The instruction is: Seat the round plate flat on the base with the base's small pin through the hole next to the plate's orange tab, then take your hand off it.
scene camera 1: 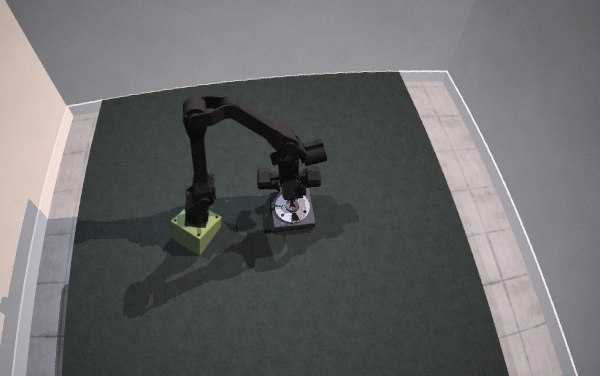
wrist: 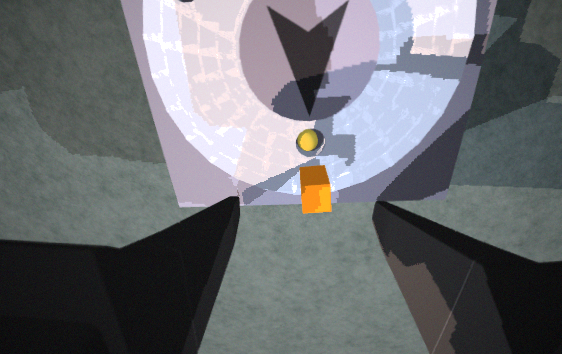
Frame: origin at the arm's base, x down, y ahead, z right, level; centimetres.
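Where they show: gripper, fingertip midpoint: (wrist: 306,208); arm's base, link origin: (scene camera 1: 196,218).
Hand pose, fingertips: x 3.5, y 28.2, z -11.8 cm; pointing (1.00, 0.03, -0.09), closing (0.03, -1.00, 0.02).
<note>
Each offset is from my fingertips to the top centre of the thing. "pt": to the spot under its first point. Level surfaces: height alone.
The round silvery plate @(dx -2.1, dy +0.7, dz +6.3 cm) (scene camera 1: 282,213) (wrist: 215,100) lies over the square grey-purple base @(dx -1.5, dy +0.6, dz +6.3 cm) (scene camera 1: 296,226) (wrist: 172,175) and looks level. In the wrist view, the yellow pin @(pt dx -0.4, dy +0.3, dz +3.3 cm) (wrist: 307,140) shows inside the hole beside the orange tab @(dx -2.1, dy -0.1, dz +1.8 cm) (wrist: 316,192), slightly left of the hole's middle. How deep the pin stands in the hole is hard to tell. My gripper (scene camera 1: 293,198) (wrist: 306,208) is open and empty, with its fingertips apart on either side of the tab and not touching it. The tab cannot be made out in the scene view.
A yellow-green block (scene camera 1: 200,240) with small dark holes in its top stands left of the base, under the arm's mount (scene camera 1: 197,212). The dark green floor mat @(dx +2.6 cm) (scene camera 1: 350,300) lies around both, and the arm arches over from the block to the base.
</note>
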